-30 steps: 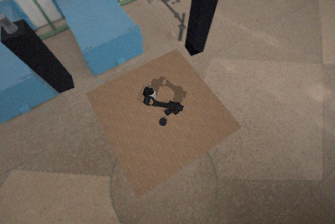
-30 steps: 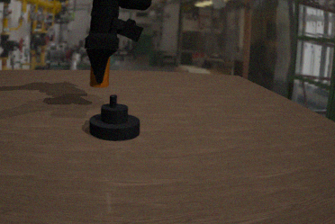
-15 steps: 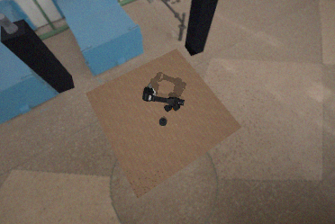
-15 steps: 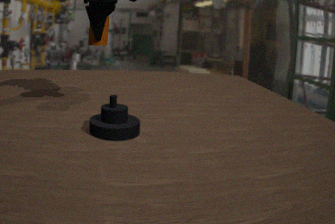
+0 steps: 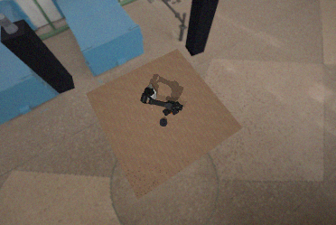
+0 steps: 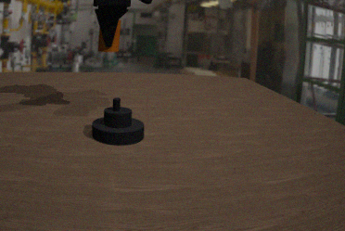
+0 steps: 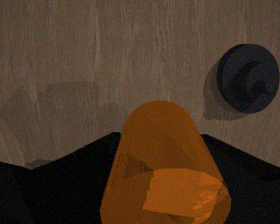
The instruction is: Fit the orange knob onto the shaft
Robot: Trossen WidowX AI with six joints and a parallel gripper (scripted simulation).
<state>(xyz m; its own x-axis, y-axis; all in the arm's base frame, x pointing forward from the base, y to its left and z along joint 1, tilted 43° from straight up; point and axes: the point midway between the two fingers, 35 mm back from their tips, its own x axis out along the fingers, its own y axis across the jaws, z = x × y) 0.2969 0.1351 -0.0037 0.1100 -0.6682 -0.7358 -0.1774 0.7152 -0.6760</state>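
Right now the pedestal is 11 cm to the right of my gripper tip, 10 cm below it and 4 cm ahead of it. The rest, counted from my gripper tip: orange knob: 2 cm above.
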